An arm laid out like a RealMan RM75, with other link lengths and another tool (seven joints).
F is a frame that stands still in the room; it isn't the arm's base.
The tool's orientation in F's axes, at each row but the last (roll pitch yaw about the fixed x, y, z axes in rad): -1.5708, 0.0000, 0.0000; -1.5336, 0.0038, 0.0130; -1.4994, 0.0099, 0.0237; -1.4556, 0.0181, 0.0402; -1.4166, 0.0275, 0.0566; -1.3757, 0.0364, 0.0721; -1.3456, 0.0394, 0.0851; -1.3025, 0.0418, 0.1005
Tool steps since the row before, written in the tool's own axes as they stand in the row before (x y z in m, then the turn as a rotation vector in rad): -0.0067, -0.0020, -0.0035, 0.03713, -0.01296, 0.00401; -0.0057, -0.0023, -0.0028, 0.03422, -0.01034, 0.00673; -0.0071, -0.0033, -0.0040, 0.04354, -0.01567, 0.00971; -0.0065, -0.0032, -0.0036, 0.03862, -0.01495, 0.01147; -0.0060, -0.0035, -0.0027, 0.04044, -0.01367, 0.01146; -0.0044, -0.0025, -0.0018, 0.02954, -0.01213, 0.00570; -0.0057, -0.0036, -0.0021, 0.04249, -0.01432, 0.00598; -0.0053, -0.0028, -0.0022, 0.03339, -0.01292, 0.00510
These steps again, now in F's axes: -0.0067, -0.0035, 0.0020, 0.03713, 0.00401, 0.01296; -0.0057, -0.0030, 0.0022, 0.03417, 0.00679, 0.01045; -0.0070, -0.0044, 0.0031, 0.04348, 0.00960, 0.01589; -0.0063, -0.0042, 0.0029, 0.03849, 0.01123, 0.01547; -0.0057, -0.0035, 0.0032, 0.04026, 0.01152, 0.01415; -0.0041, -0.0026, 0.0023, 0.02968, 0.00539, 0.01192; -0.0053, -0.0033, 0.0033, 0.04268, 0.00628, 0.01361; -0.0049, -0.0034, 0.0023, 0.03362, 0.00489, 0.01240
